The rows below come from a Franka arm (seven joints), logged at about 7 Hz.
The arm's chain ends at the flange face. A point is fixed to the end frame.
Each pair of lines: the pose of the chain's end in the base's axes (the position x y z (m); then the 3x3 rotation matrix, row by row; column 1 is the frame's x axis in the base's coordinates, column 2 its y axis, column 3 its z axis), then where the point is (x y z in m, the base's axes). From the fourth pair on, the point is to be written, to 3 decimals.
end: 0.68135 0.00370 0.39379; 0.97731 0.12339 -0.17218; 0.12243 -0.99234 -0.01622; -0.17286 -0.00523 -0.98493
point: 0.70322 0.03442 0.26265
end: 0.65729 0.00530 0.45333; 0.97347 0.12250 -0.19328; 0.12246 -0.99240 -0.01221; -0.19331 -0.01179 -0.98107
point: 0.67636 0.03652 0.32187
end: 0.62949 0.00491 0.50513; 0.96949 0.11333 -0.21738; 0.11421 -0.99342 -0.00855; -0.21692 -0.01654 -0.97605
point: 0.64561 0.03622 0.37330
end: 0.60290 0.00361 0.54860; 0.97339 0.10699 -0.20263; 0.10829 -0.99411 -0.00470; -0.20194 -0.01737 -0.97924
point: 0.621 0.035 0.417
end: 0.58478 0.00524 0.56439; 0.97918 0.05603 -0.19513; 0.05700 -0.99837 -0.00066; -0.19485 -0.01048 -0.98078
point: 0.606 0.035 0.433
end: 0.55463 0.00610 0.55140; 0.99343 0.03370 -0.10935; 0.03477 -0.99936 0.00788; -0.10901 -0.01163 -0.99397
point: 0.588 0.036 0.422
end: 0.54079 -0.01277 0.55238; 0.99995 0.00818 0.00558; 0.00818 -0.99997 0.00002; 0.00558 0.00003 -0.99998
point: 0.589 0.015 0.428
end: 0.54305 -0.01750 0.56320; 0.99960 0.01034 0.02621; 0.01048 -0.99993 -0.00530; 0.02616 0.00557 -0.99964
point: 0.594 0.009 0.439
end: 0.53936 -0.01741 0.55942; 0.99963 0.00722 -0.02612; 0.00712 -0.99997 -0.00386; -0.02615 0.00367 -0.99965
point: 0.584 0.010 0.433
